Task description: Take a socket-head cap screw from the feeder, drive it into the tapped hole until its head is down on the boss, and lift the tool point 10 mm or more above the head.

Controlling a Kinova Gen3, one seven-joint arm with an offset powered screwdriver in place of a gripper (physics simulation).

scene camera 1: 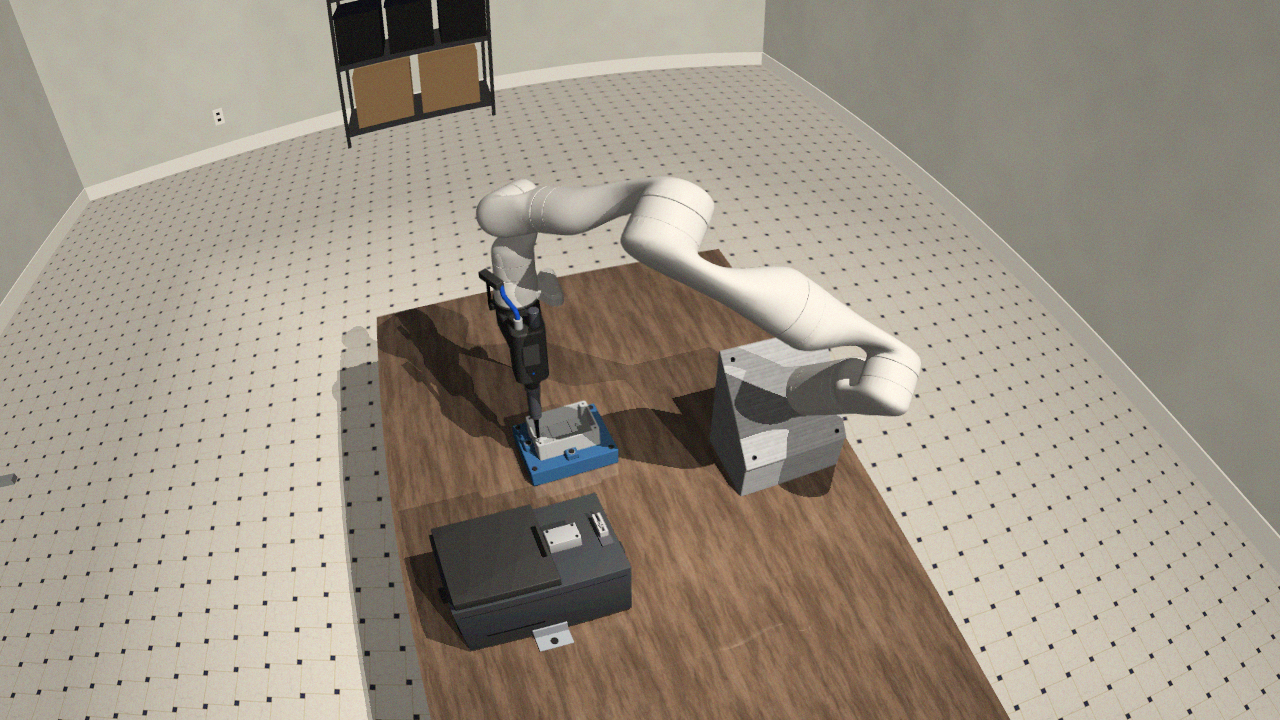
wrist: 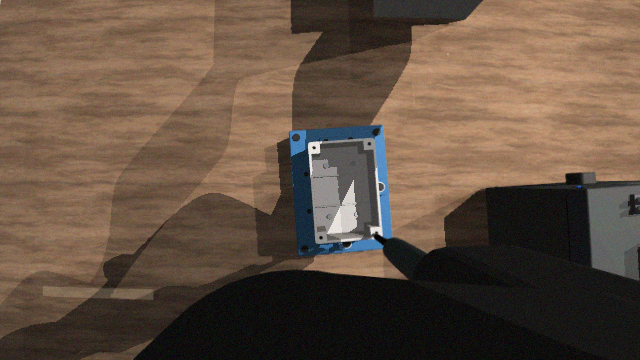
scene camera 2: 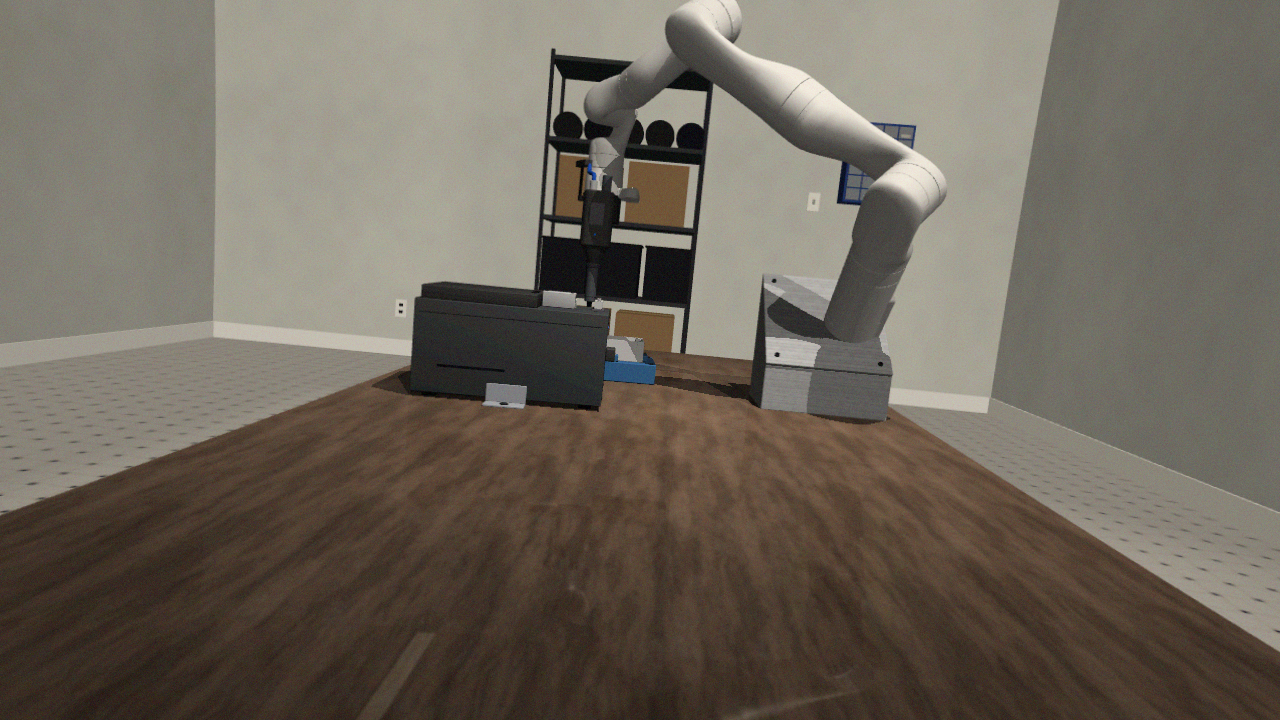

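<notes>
My screwdriver (scene camera 1: 537,435) (scene camera 2: 589,304) (wrist: 377,236) points down, its tip at one corner boss (wrist: 373,230) of the light grey open housing (scene camera 1: 569,443) (scene camera 2: 638,348) (wrist: 326,191). In the wrist view the tip overlaps this lower right corner and covers part of the hole. I cannot tell whether the tip touches the boss, or make out a screw on it. The housing sits in a blue fixture (scene camera 1: 574,465) (scene camera 2: 631,370) (wrist: 301,200). The dark feeder (scene camera 1: 586,586) (scene camera 2: 510,349) (wrist: 535,220) stands apart from it, with a small light pick-up block (scene camera 1: 599,525) on top.
The arm's grey metal base (scene camera 1: 796,447) (scene camera 2: 827,394) stands at the right on the wooden table (scene camera 1: 742,573) (scene camera 2: 662,519) (wrist: 500,100). A small metal bracket (scene camera 1: 554,637) (scene camera 2: 505,394) is at the feeder's front. A shelf rack (scene camera 1: 344,105) (scene camera 2: 702,197) stands behind the table.
</notes>
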